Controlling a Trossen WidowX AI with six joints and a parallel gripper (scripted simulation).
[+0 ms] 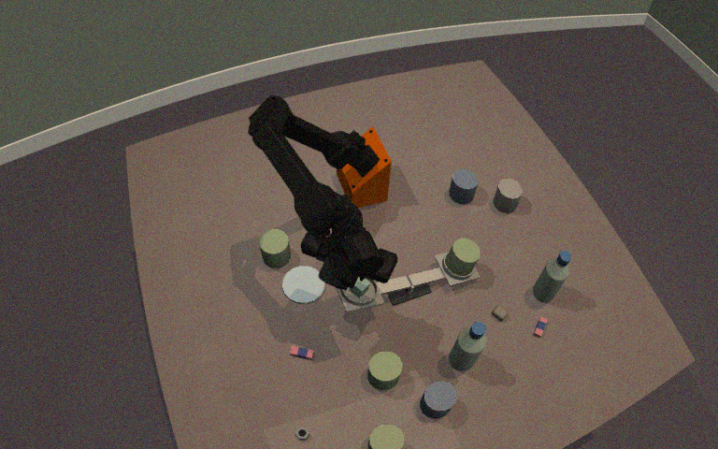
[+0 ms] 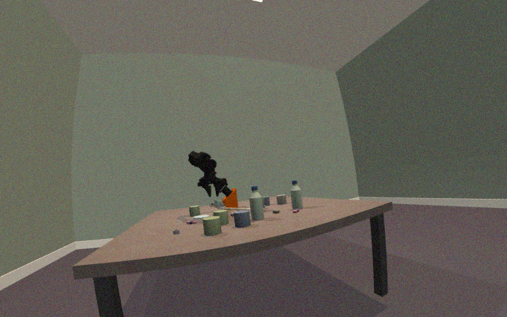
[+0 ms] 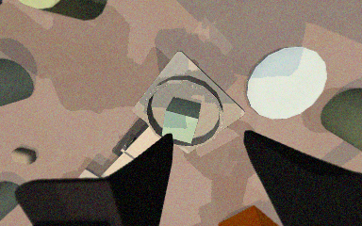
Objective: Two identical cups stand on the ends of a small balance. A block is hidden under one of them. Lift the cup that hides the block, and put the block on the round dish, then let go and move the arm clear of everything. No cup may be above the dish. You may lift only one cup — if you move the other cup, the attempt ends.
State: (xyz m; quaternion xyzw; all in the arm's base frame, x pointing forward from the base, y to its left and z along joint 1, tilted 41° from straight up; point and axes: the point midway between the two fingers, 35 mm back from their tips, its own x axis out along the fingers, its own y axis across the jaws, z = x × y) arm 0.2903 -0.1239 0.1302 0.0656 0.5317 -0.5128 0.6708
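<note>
The green block is 4 cm below my gripper tip, 2 cm to the left of it and 1 cm ahead of it. Round my gripper tip: balance 14 cm to the left, 10 cm below, 3 cm ahead; then balance beam 14 cm to the left, 9 cm below, 3 cm ahead; then round dish 12 cm below, 9 cm behind, 8 cm to the right.
</note>
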